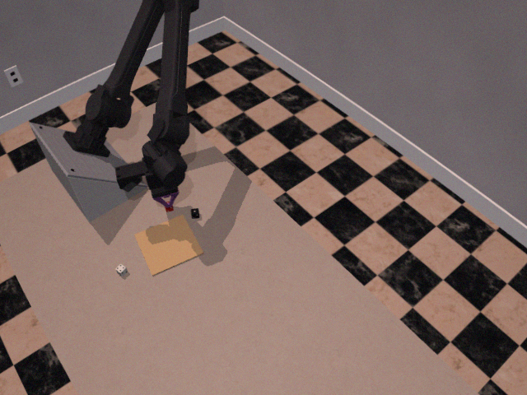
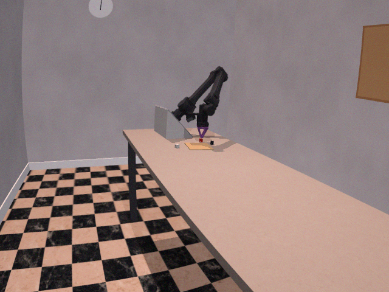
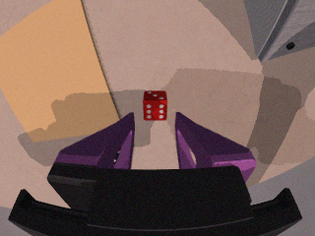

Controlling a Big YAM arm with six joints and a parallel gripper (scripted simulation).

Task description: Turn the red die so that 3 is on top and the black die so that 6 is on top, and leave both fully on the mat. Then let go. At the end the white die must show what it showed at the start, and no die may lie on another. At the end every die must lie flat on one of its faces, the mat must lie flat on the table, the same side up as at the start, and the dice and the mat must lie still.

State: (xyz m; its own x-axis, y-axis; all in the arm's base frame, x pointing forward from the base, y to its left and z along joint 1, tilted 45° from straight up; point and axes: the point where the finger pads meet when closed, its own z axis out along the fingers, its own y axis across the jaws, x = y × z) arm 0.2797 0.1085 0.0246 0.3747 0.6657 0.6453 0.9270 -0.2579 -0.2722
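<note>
My gripper is now 3 cm above the red die. Round my hand: orange mat (10 cm ahead, 7 cm to the right, 4 cm below); then white die (10 cm ahead, 20 cm to the right, 3 cm below); then black die (7 cm ahead, 4 cm to the left, 3 cm below).
</note>
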